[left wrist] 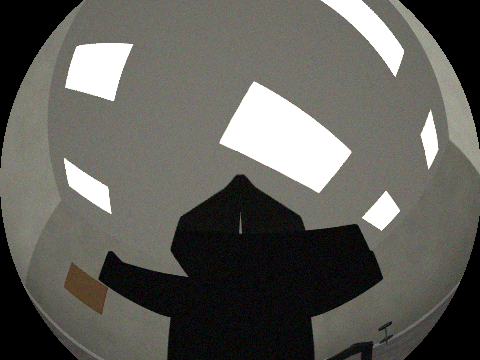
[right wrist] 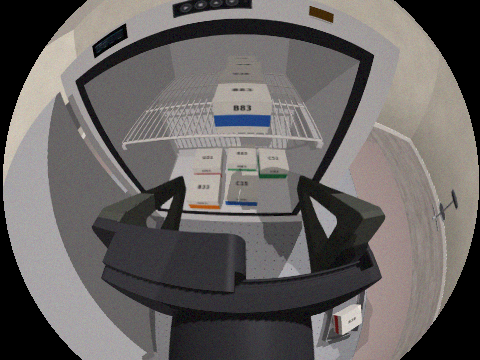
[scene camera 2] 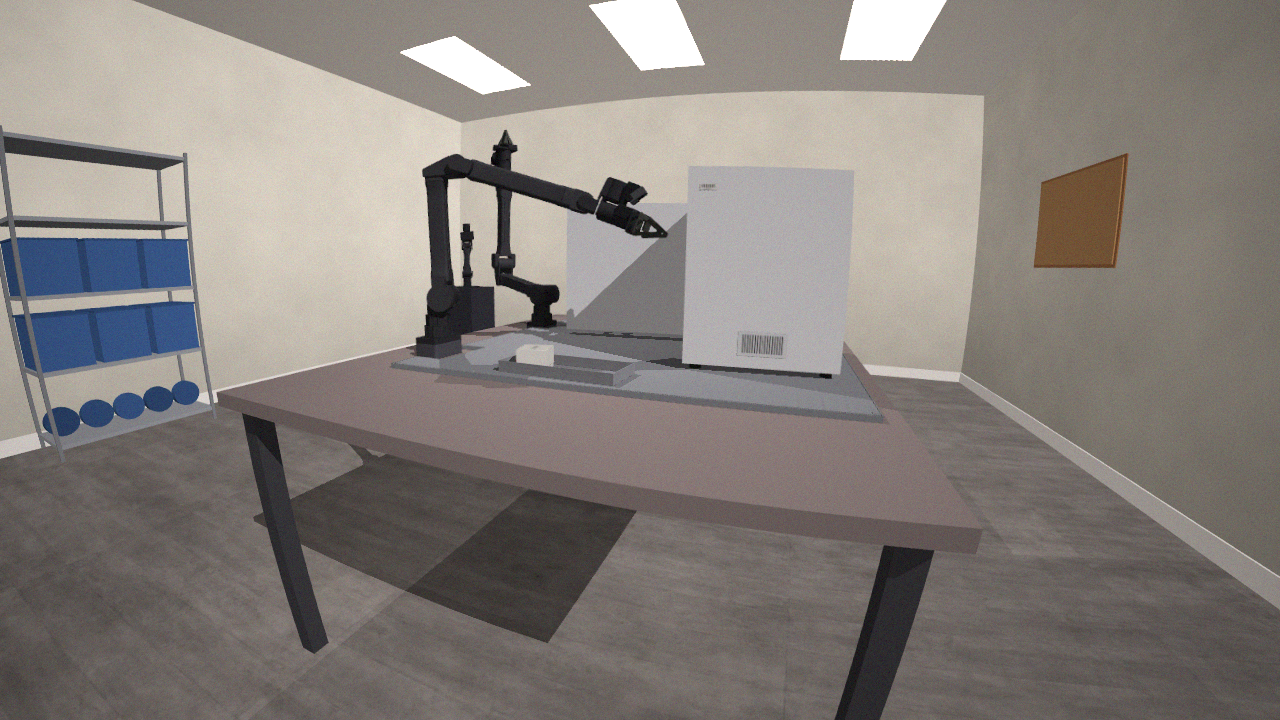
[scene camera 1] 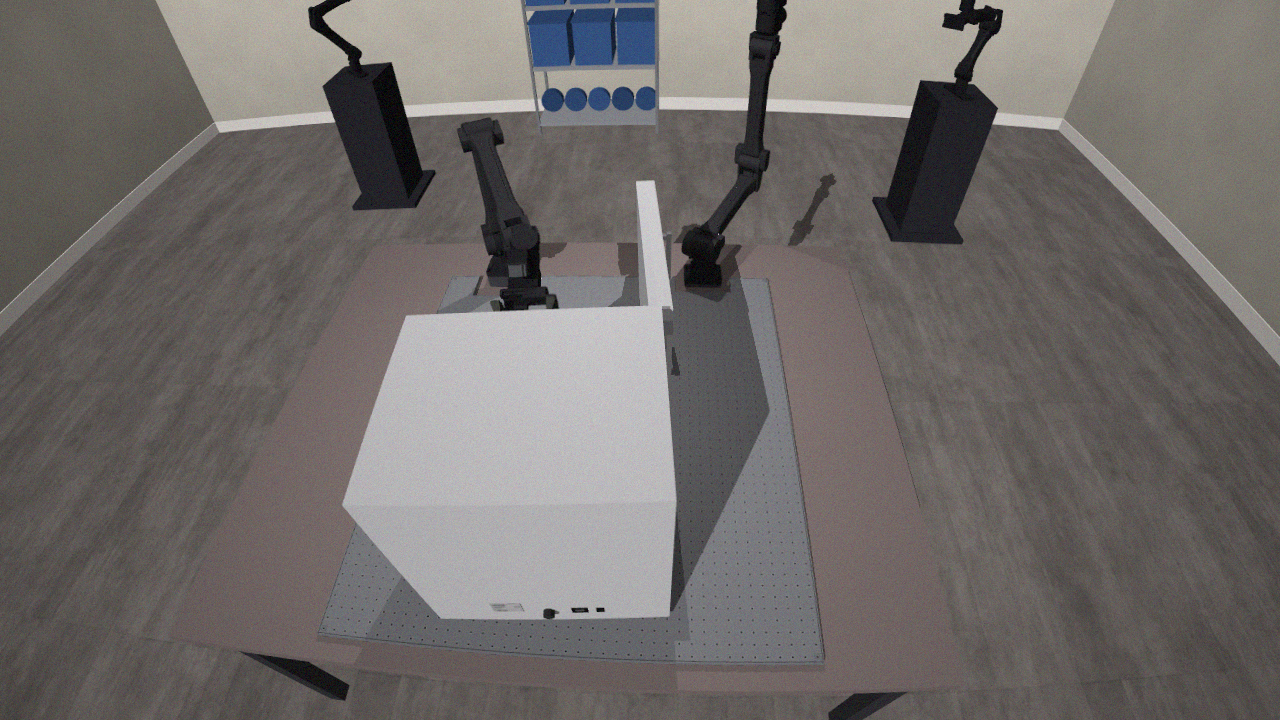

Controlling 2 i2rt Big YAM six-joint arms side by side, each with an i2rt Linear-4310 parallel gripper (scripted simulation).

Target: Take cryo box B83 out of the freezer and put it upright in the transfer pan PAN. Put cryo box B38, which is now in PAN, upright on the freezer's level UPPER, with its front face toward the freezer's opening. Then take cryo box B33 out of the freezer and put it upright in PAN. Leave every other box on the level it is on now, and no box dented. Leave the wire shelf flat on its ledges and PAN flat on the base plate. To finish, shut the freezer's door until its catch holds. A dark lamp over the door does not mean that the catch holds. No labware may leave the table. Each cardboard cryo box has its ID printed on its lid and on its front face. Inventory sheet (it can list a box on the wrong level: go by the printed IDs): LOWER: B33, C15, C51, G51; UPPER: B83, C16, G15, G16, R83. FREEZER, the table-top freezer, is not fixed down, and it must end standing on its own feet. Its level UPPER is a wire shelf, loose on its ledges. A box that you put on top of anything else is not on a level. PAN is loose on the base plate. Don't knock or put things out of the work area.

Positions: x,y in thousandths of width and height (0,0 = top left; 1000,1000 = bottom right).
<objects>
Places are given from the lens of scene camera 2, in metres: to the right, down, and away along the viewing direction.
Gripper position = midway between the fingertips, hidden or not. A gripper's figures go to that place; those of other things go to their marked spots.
my right gripper (scene camera 2: 519,326): 0.07, -0.36, 1.29
freezer (scene camera 2: 600,347): 0.30, -0.26, 1.05
transfer pan (scene camera 2: 468,516): -0.10, 0.03, 1.11
red-fronted cryo box (scene camera 2: 415,492): -0.26, -0.01, 1.08
</objects>
